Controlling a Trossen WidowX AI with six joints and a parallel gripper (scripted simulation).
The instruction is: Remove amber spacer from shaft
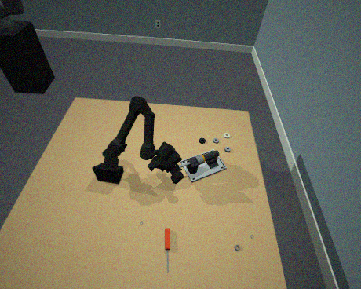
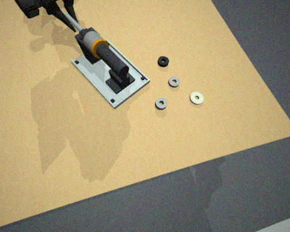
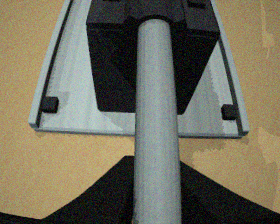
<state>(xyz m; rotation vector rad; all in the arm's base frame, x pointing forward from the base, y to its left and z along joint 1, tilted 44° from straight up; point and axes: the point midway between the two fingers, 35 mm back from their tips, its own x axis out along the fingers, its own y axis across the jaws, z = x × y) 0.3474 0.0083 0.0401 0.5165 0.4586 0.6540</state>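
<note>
Now: the grey shaft 4 cm ahead of my gripper tip, 2 cm to the left of it and 2 cm above it. From my gripper tip the other things lie so: amber spacer: 12 cm ahead, 6 cm to the left, 2 cm above.
</note>
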